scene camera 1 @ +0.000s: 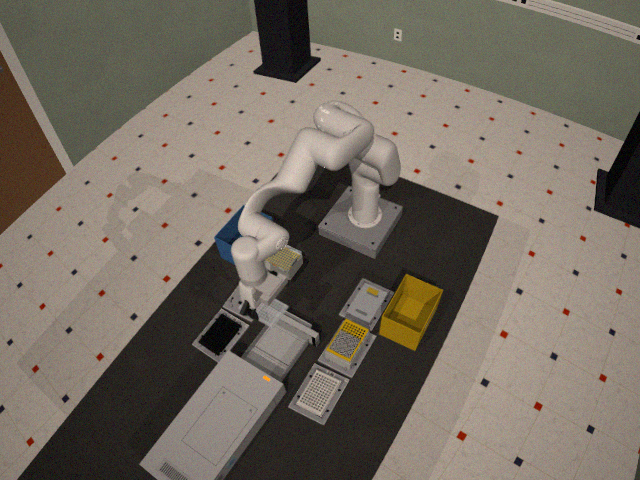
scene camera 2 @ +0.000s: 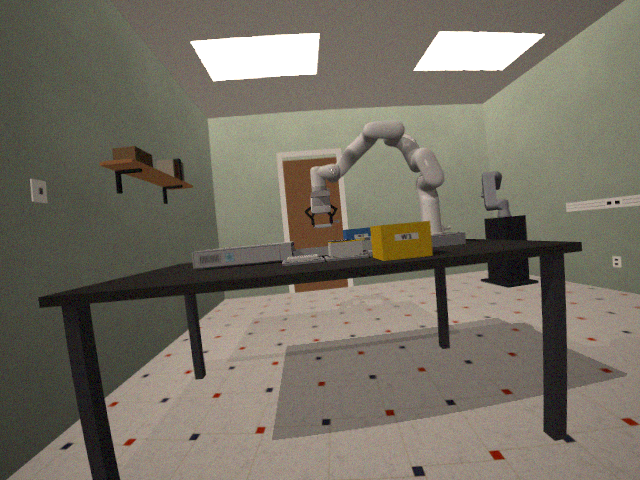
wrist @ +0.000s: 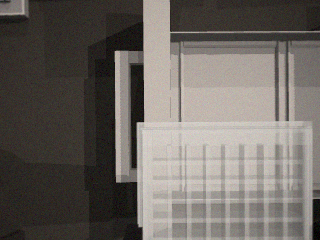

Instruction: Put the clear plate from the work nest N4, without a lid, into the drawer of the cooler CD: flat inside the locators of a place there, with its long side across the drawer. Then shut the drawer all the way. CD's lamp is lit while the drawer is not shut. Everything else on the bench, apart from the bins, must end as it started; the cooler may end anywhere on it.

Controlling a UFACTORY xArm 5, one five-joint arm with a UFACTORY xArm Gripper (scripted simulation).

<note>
In view: a clear plate (wrist: 174, 159), a grey cooler CD (scene camera 1: 217, 424) and a yellow bin (scene camera 1: 416, 299).
The grey cooler CD is seen too in scene camera 2 (scene camera 2: 275, 252). The yellow bin is seen too in scene camera 2 (scene camera 2: 406, 240). The wrist view does not show the yellow bin: it is out of frame.
</note>
